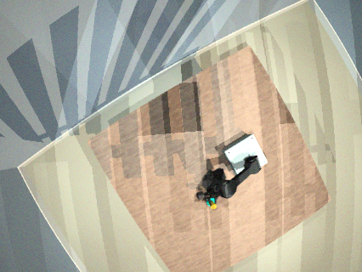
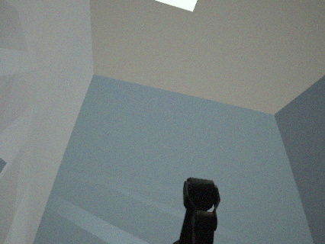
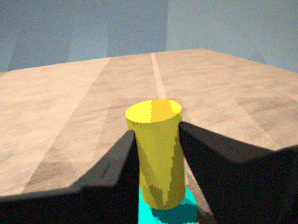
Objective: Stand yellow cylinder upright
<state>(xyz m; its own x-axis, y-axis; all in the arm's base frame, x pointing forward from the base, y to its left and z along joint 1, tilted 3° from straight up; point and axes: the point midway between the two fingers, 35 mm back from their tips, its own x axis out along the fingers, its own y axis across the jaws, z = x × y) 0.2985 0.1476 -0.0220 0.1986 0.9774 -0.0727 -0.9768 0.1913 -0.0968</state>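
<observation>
Now: the yellow tall cylinder 2 cm below my gripper tip. The rest, counted from my gripper tip: cyan circle 7 cm below.
</observation>
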